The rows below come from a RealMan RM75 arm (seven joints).
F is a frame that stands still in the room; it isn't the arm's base.
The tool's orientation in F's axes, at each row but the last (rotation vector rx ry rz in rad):
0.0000 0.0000 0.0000
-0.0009 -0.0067 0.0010
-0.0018 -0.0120 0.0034
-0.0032 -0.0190 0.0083
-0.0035 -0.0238 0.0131
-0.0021 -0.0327 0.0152
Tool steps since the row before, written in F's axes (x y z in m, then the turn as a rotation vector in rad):
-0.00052 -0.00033 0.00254 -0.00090 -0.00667 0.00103
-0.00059 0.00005 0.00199 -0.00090 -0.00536 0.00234
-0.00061 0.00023 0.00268 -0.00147 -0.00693 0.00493
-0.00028 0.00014 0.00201 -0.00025 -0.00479 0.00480
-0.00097 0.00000 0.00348 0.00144 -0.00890 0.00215
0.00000 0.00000 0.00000 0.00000 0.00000 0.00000
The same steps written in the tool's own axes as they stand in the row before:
-0.00052 -0.00033 0.00254 -0.00090 -0.00667 0.00103
-0.00058 0.00005 0.00199 -0.00089 -0.00536 0.00234
-0.00058 0.00023 0.00269 -0.00143 -0.00693 0.00493
-0.00024 0.00014 0.00202 -0.00020 -0.00480 0.00479
-0.00089 0.00000 0.00350 0.00137 -0.00893 0.00209
0.00000 0.00000 0.00000 0.00000 0.00000 0.00000

